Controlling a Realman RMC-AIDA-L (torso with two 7-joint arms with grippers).
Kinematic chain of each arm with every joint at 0, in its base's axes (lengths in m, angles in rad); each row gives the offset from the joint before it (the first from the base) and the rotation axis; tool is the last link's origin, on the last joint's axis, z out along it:
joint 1: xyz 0 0 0.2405 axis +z
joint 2: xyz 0 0 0 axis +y
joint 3: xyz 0 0 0.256 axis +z
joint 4: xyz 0 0 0 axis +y
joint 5: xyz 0 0 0.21 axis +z
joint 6: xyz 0 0 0 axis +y
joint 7: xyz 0 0 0.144 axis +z
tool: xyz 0 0 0
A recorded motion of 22 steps. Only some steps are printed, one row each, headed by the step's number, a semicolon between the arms.
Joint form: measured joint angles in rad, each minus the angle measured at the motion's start. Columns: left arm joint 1, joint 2, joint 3, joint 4, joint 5, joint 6, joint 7; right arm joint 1, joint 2, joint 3, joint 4, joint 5, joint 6, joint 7.
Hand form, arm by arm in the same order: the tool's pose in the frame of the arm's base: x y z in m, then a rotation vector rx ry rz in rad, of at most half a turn. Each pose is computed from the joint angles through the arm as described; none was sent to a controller.
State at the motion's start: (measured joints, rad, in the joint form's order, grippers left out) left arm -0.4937 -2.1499 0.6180 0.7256 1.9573 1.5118 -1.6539; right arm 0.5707 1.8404 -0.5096 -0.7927 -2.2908 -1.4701 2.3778
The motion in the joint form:
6: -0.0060 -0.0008 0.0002 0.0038 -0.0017 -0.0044 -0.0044; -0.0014 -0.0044 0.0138 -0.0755 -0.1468 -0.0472 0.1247
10: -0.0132 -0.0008 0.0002 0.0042 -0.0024 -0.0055 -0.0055; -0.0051 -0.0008 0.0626 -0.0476 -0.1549 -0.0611 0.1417
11: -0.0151 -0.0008 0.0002 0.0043 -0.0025 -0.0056 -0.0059; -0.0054 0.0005 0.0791 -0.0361 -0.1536 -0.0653 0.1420
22: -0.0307 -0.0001 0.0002 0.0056 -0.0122 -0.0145 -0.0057; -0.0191 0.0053 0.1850 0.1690 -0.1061 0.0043 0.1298
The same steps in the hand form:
6: -0.2573 0.3340 -0.0014 -2.5142 -1.0156 -0.8756; 0.3306 0.3626 0.1528 -1.9321 1.7493 0.3313
10: -0.2549 0.3360 -0.0013 -2.5176 -1.0082 -0.8780; 0.3364 0.3566 0.1496 -1.8921 1.8221 0.3805
11: -0.2542 0.3365 -0.0013 -2.5187 -1.0064 -0.8787; 0.3376 0.3551 0.1481 -1.8846 1.8412 0.4016
22: -0.2489 0.3423 0.0003 -2.5156 -0.9851 -0.8885; 0.3571 0.3449 0.1169 -1.7590 2.0285 0.6078

